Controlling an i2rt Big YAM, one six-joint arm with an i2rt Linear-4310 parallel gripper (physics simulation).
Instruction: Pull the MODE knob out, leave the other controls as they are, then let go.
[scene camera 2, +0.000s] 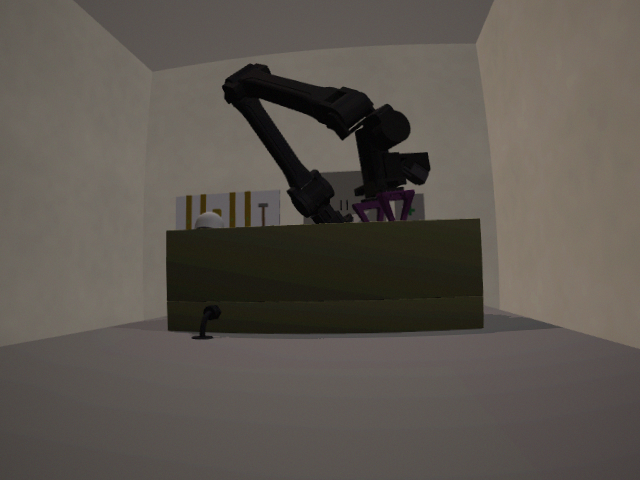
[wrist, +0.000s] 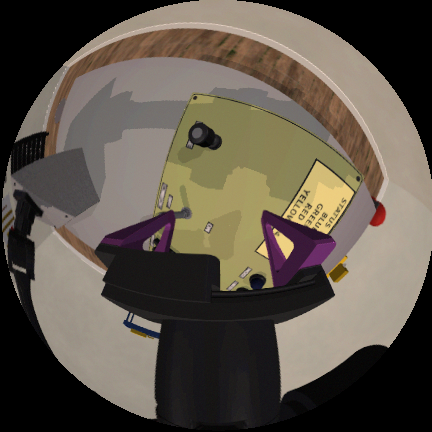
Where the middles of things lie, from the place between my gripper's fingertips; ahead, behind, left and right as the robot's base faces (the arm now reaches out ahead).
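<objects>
So you can picture the olive control panel (scene camera 2: 422, 275), it's 6 cm below my hand, 5 cm ahead of it and 11 cm to the right of it.
</objects>
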